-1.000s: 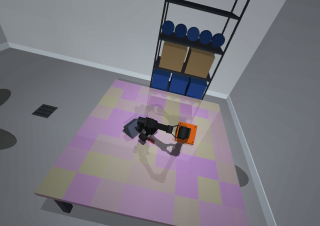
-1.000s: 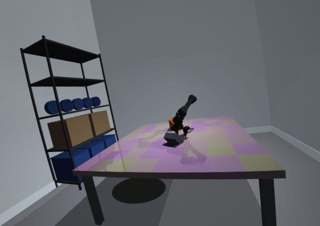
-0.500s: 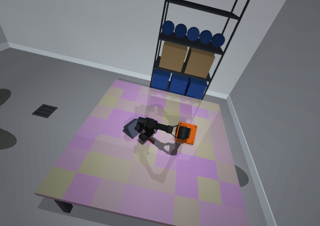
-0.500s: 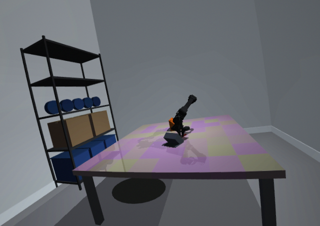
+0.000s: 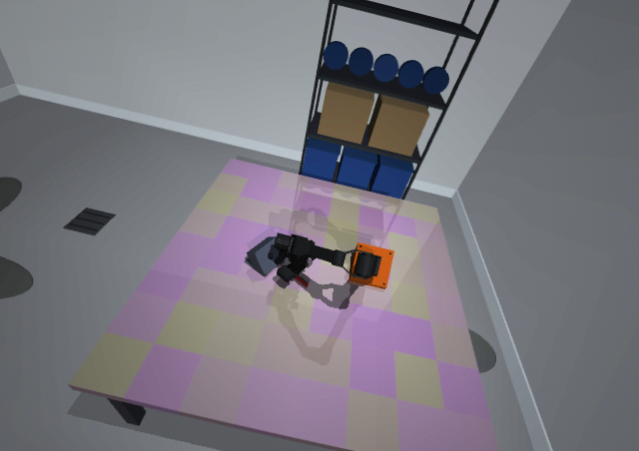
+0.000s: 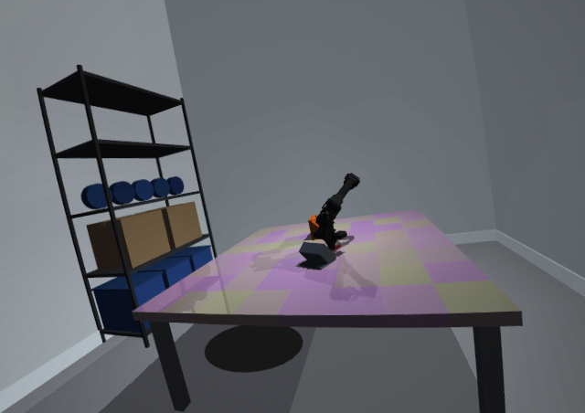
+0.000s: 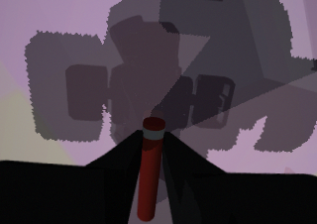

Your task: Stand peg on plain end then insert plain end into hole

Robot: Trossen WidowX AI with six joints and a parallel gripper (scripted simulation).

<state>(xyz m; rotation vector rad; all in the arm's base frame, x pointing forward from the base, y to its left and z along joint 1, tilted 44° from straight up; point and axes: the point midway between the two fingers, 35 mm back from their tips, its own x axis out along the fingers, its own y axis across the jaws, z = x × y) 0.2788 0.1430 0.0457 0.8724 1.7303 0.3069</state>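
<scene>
The sloped panel lies 14 cm ahead of my gripper tip, 3 cm to the right of it and 3 cm above it. Also, from my gripper tip: red peg 1 cm behind.
</scene>
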